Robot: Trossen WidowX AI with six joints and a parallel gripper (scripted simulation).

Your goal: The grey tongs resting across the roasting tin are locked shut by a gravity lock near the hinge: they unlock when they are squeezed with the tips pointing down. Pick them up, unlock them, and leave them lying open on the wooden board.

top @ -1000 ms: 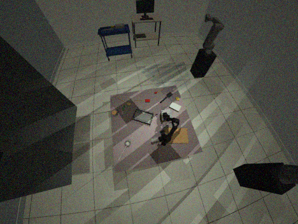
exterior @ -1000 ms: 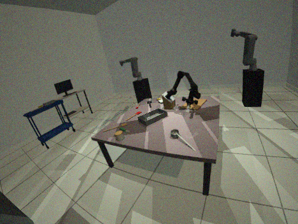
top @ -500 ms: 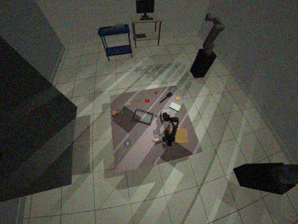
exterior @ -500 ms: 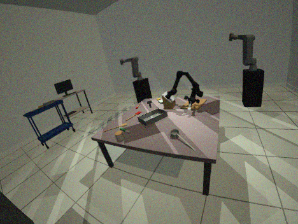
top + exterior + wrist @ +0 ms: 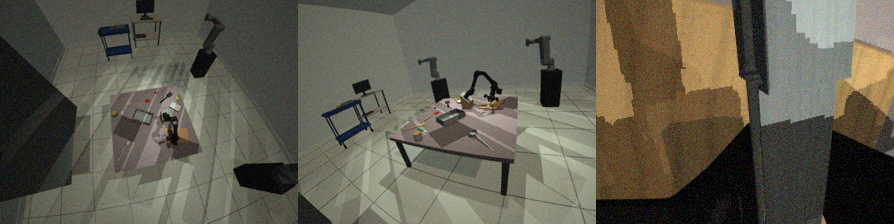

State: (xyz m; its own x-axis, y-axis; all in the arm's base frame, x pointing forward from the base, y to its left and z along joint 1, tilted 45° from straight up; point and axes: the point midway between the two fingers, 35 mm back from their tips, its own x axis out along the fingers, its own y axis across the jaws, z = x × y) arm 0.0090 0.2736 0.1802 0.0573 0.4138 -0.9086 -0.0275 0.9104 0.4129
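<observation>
The wooden board lies 13 cm behind my gripper tip, 5 cm below it and 1 cm to the left of it. Round my gripper tip: red item 72 cm to the right, 24 cm ahead, 5 cm below; then grey roasting tin 40 cm to the right, 31 cm ahead, 3 cm below.
</observation>
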